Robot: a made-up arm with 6 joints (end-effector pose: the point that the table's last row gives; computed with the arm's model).
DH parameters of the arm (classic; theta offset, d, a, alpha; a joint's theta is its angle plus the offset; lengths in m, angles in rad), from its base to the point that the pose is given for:
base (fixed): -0.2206 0 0.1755 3.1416
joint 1: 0.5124 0 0.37 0
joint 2: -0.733 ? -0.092 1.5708
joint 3: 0 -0.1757 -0.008 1.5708
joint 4: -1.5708 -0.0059 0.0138 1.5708
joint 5: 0 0.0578 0.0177 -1.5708
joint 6: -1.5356 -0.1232 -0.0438 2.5
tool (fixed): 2.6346 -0.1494 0 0
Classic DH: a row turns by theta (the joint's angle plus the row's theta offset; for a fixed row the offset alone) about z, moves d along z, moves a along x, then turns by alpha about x.
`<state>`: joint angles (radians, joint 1 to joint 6).
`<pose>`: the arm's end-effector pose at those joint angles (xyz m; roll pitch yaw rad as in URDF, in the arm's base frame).
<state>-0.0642 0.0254 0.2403 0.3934 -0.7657 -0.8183</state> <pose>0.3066 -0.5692 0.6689 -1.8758 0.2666 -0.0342</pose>
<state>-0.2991 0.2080 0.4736 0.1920 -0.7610 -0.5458</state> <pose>0.3546 -0.4912 0.6834 -1.8329 0.3217 0.0095</pose>
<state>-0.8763 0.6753 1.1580 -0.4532 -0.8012 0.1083</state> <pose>0.4072 -0.2648 0.7482 -2.0223 0.5205 -0.0590</pose>
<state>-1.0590 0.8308 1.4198 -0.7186 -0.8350 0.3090</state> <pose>0.4093 -0.1894 0.7714 -2.2195 0.5947 -0.1211</pose>
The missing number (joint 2, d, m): -0.7392
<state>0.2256 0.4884 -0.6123 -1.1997 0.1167 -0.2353</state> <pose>0.1015 -0.3499 0.6627 -2.0933 -0.5699 -1.9101</pose>
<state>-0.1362 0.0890 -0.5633 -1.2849 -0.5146 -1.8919</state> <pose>0.3230 -0.2916 0.6679 -2.2058 0.7181 -2.5427</pose>
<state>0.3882 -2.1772 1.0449 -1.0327 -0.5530 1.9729</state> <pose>0.5007 -0.3942 0.7264 -1.9174 -0.3329 2.8306</pose>
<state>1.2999 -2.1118 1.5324 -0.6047 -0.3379 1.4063</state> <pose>0.0826 -0.5737 0.7166 -1.2947 0.1913 1.7432</pose>
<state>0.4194 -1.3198 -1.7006 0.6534 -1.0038 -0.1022</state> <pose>0.5155 -0.5236 0.7705 2.5008 -0.7644 -2.9912</pose>
